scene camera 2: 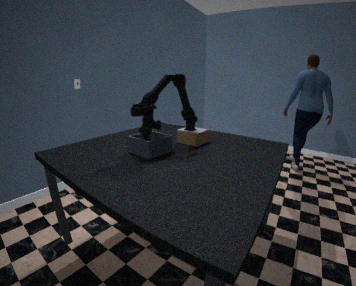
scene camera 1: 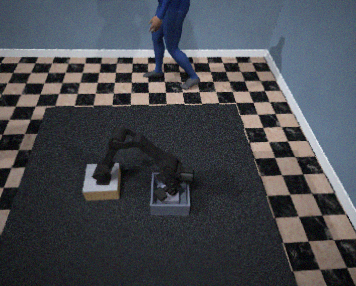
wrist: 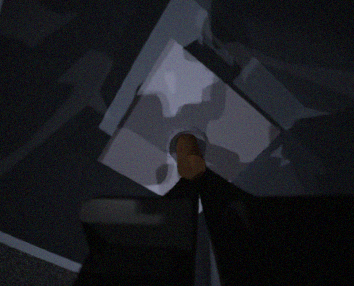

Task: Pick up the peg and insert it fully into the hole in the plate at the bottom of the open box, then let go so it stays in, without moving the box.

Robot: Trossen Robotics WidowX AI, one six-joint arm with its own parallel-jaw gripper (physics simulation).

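Places are measured from the arm's base along level axes (x ahead, y left, z up), in metres.
Pixels of known places: gripper, fingertip midpoint: (scene camera 1: 173, 194) (wrist: 197, 171); arm's base at its link origin: (scene camera 2: 190, 129) (scene camera 1: 103, 179).
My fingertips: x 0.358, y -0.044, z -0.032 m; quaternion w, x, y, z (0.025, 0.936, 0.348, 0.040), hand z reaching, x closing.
Ahead of a thing's pixels: the offset from my fingertips to its top centre. Level surfaces: height alone.
The orange-brown peg {dy +0.011, dx -0.019, dz +0.030 m} (wrist: 189, 155) shows in the wrist view with its far end in the round hole of the pale plate {dy +0.010, dx -0.018, dz +0.003 m} (wrist: 245, 125). Its near end points toward the fingers; how deep it sits is hard to tell. The plate is at the bottom of the grey-blue open box {dy +0.010, dx -0.018, dz +0.040 m} (scene camera 1: 170, 210) (scene camera 2: 151, 149) (wrist: 40, 251). My gripper (scene camera 1: 171, 192) (scene camera 2: 146, 138) (wrist: 197, 171) reaches down into the box. Its fingers are shut with nothing between them, right by the peg's near end. The arm and fingers hide the peg in the scene views.
The arm's base stands on a white-topped, tan block (scene camera 1: 102, 194) (scene camera 2: 192, 137), left of the box in scene view 1. Both stand on a dark table {dz -0.058 m} (scene camera 1: 140, 245) (scene camera 2: 200, 185). The box walls surround the gripper closely. A person in blue (scene camera 1: 172, 40) (scene camera 2: 311, 95) is beyond the table.
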